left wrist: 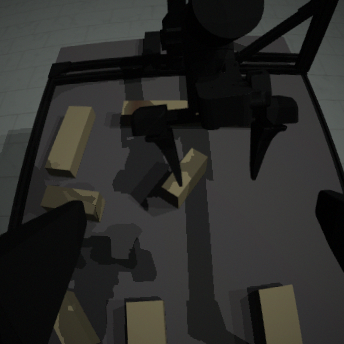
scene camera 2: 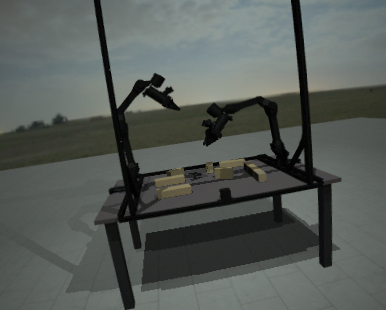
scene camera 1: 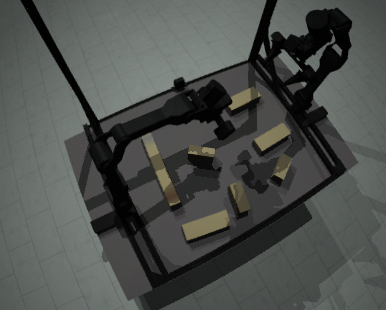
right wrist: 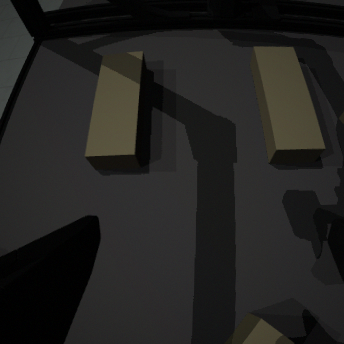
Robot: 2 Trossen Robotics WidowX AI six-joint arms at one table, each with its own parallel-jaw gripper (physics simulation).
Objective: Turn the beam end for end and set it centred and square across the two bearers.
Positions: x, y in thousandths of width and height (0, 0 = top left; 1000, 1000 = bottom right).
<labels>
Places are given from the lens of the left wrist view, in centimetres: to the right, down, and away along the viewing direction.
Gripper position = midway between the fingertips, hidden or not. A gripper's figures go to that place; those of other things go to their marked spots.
left gripper (left wrist: 589, 603): 1, 1, 10
right gripper (left wrist: 629, 528): 6, 1, 34
beam (left wrist: 376, 310): -10, -16, 63
</labels>
